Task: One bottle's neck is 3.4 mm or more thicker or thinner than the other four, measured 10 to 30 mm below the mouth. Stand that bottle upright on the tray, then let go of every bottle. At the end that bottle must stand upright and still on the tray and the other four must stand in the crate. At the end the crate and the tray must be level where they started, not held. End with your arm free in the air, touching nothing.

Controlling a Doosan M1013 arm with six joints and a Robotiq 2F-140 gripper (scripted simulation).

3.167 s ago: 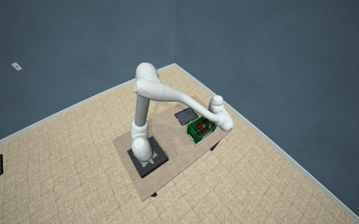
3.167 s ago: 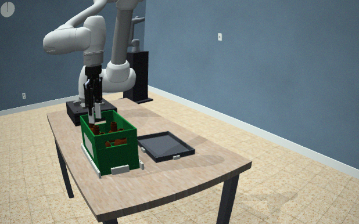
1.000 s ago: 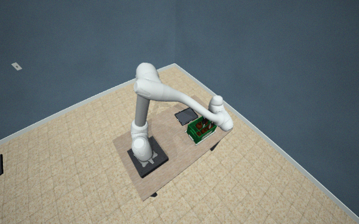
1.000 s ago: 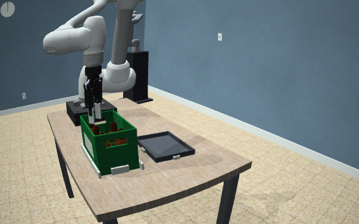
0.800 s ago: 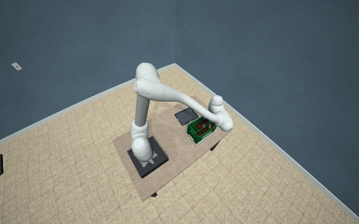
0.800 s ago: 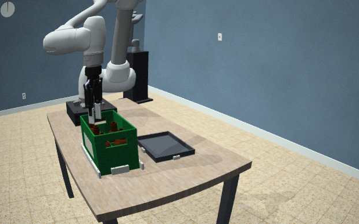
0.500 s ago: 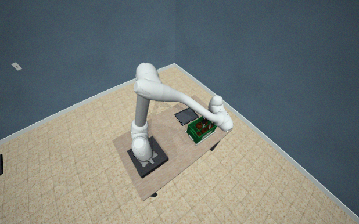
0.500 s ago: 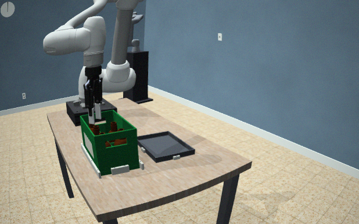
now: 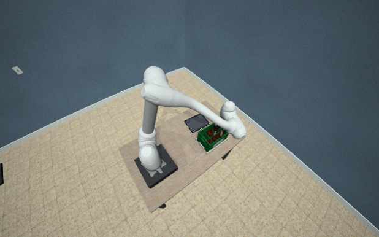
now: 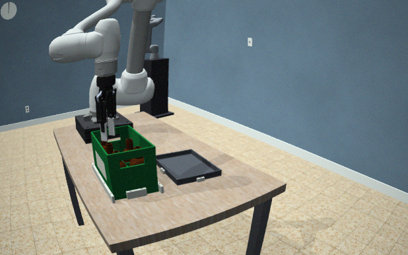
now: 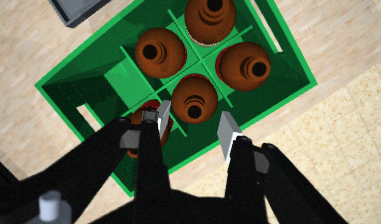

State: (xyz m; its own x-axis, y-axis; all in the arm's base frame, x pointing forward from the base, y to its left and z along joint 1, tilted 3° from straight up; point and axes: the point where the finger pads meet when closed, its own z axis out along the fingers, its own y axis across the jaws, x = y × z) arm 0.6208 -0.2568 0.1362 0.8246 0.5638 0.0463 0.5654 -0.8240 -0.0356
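Right now the green crate is 10 mm ahead of my hand, 40 mm to the left of it and 130 mm below it. From my hand the other things lie so: dark tray (60 mm ahead, 320 mm to the left, 200 mm below); brown bottle (100 mm ahead, 70 mm to the left, 130 mm below).
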